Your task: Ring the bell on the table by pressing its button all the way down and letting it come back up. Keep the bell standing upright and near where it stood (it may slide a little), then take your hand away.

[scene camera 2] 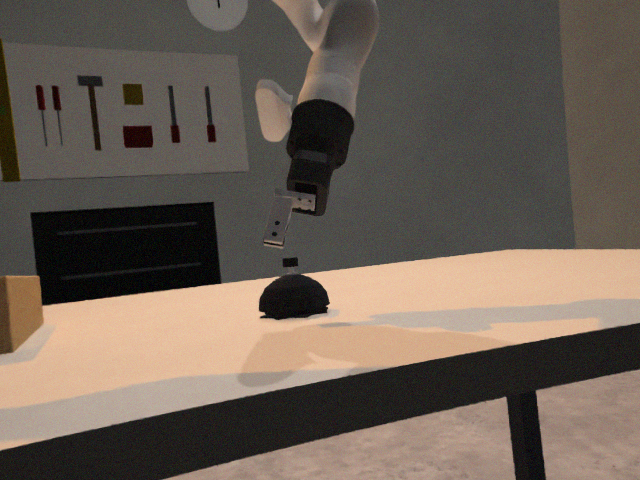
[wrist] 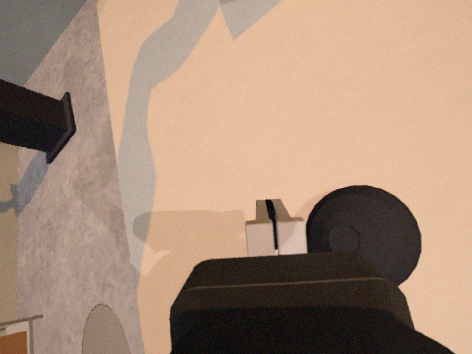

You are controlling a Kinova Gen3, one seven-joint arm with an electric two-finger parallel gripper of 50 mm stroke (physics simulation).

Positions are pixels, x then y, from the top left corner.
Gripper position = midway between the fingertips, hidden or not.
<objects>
The gripper shows in scene camera 2 (273, 244) and in the wrist view (269, 215). A black domed bell shows in scene camera 2 and in the wrist view. The same spot on the black domed bell: (scene camera 2: 293, 295) is (wrist: 306, 240).
</objects>
